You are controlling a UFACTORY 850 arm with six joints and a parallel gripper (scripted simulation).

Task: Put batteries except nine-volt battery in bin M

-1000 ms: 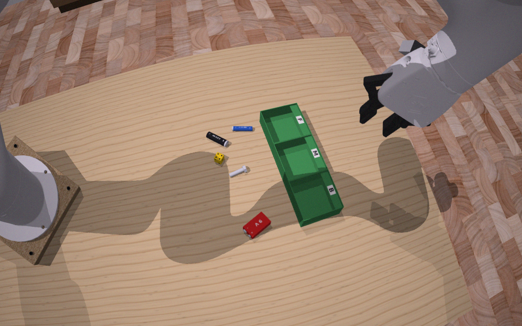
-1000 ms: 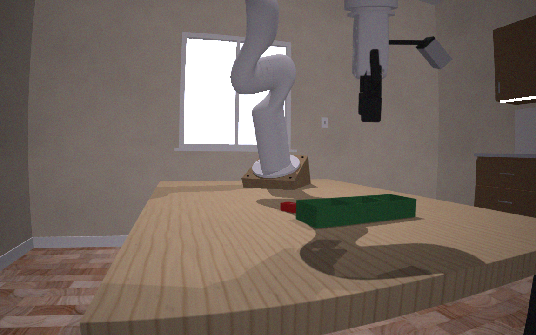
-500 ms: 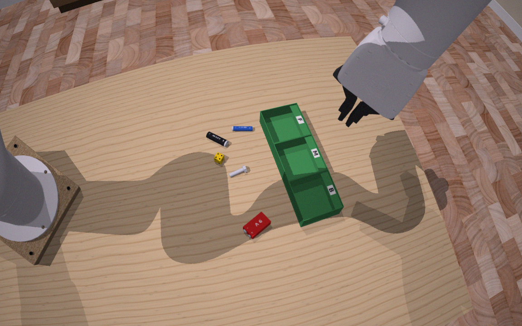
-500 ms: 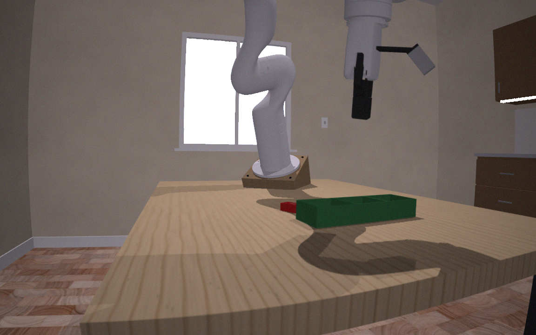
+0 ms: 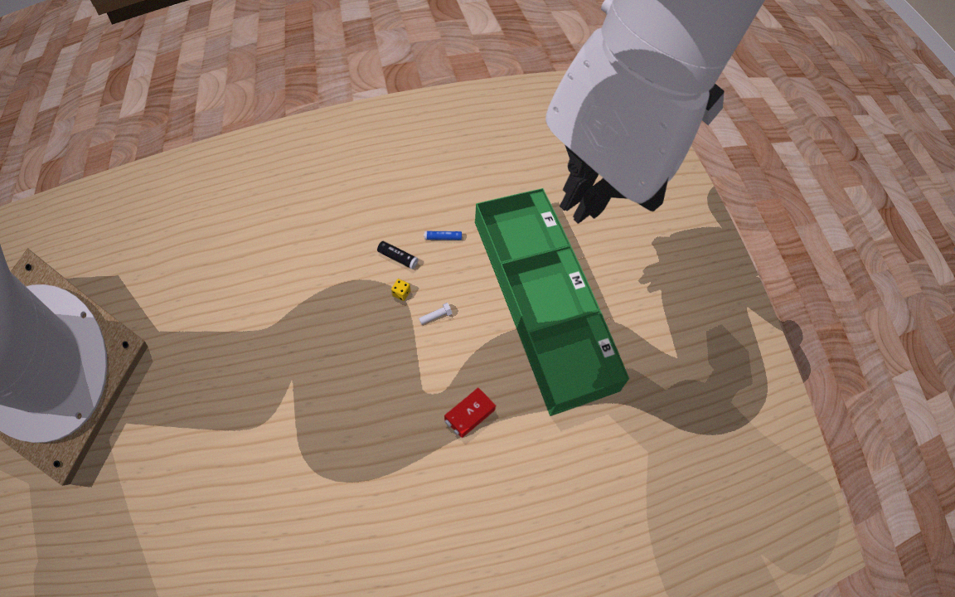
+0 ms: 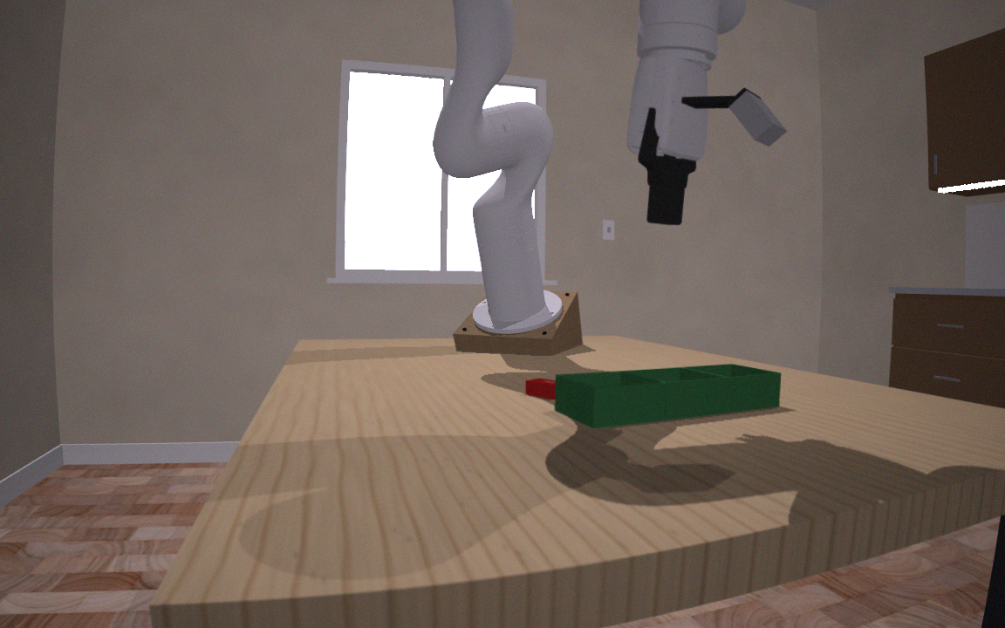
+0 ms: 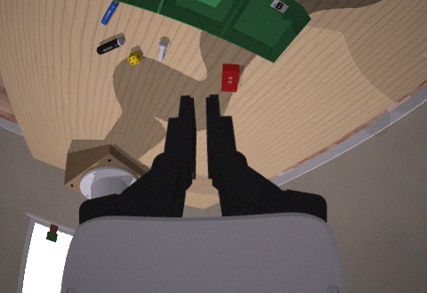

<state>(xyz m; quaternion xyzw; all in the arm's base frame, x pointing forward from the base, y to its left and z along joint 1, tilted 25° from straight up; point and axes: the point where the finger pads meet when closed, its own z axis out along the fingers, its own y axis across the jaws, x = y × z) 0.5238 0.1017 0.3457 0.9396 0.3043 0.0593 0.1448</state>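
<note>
Now: hand 20 cm above the green three-part bin and 2 cm to the right of it. The rest, counted from my hand: red nine-volt battery (22 cm below, 12 cm behind, 11 cm to the right); then white bolt (22 cm below, 12 cm behind, 2 cm to the left); then blue battery (22 cm below, 12 cm to the left, 10 cm behind).
</note>
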